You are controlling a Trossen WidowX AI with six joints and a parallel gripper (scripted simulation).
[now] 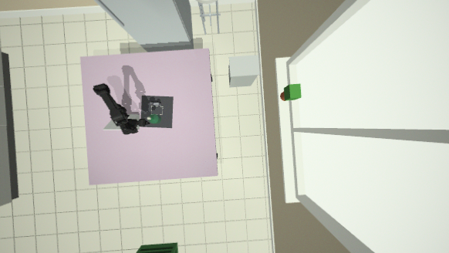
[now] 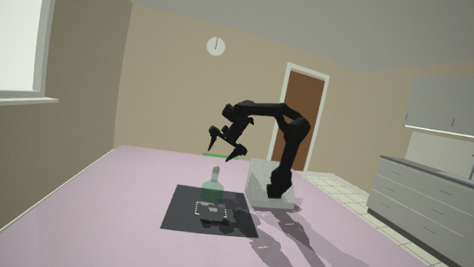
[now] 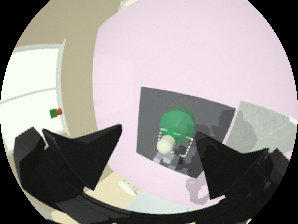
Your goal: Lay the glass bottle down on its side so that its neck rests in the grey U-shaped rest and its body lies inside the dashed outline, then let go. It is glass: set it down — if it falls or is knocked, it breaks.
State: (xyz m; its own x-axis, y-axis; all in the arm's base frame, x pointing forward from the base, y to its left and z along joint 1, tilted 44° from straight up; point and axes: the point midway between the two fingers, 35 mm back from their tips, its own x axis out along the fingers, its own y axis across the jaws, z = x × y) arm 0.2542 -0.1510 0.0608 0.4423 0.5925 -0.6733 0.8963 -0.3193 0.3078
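Now: the green glass bottle 9 cm below my gripper tip and 5 cm to the left of it. Also, from my gripper tip: dark mat: 18 cm below, 12 cm to the left, 1 cm ahead.
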